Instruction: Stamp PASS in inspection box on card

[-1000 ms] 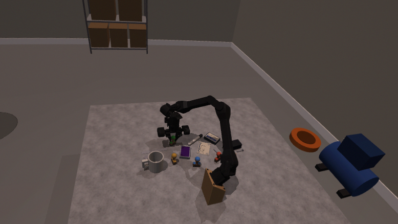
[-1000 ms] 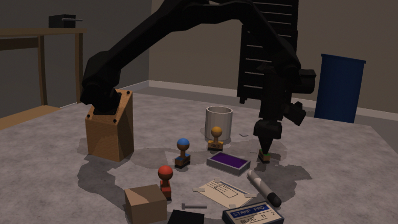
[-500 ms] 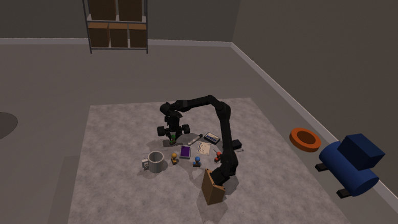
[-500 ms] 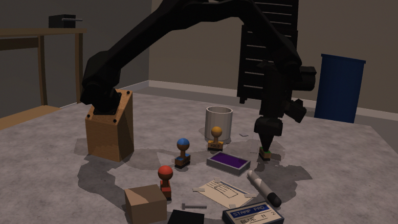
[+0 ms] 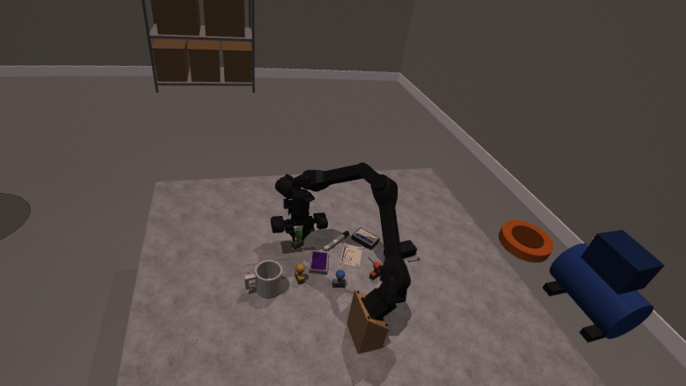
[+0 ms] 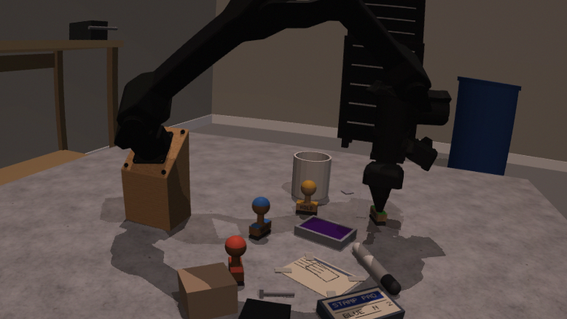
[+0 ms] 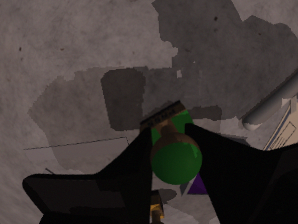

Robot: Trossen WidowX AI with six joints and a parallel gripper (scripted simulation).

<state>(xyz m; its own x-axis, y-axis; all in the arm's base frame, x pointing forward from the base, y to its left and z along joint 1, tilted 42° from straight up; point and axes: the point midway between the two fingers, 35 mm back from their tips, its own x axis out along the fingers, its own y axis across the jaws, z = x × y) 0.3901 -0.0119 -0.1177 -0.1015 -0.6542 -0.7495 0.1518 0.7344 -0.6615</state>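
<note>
My gripper tip is 9 cm past the ink pad, 5 cm to the left of it and 4 cm above it. Round my gripper tip: green-knobbed pass stamp right at my gripper tip; marker 16 cm to the right, 3 cm below; beige inspection card 9 cm behind, 17 cm to the right, 4 cm below.
</note>
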